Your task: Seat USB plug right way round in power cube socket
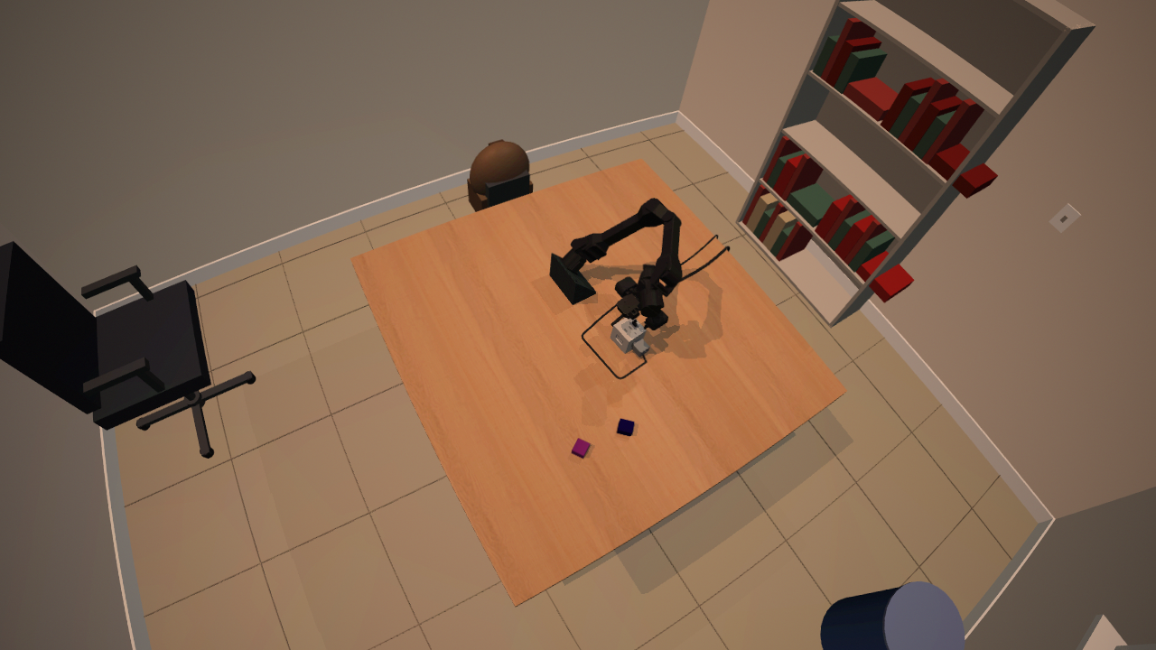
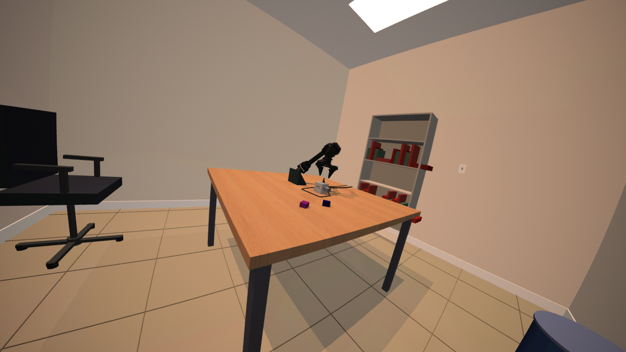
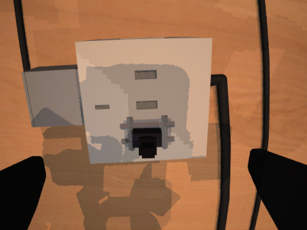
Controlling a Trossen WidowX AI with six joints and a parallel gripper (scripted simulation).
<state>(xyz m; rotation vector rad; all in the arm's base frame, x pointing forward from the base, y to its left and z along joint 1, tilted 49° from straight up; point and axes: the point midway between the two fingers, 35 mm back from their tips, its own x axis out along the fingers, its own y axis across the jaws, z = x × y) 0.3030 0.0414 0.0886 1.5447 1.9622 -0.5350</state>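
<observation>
Now: the black USB plug 30 mm below my gripper tip. The rest, counted from my gripper tip: framed USB socket (10 mm to the left, 50 mm below); then dark blue cube (280 mm ahead, 160 mm to the right, 110 mm below); then magenta cube (280 mm ahead, 320 mm to the right, 110 mm below).
</observation>
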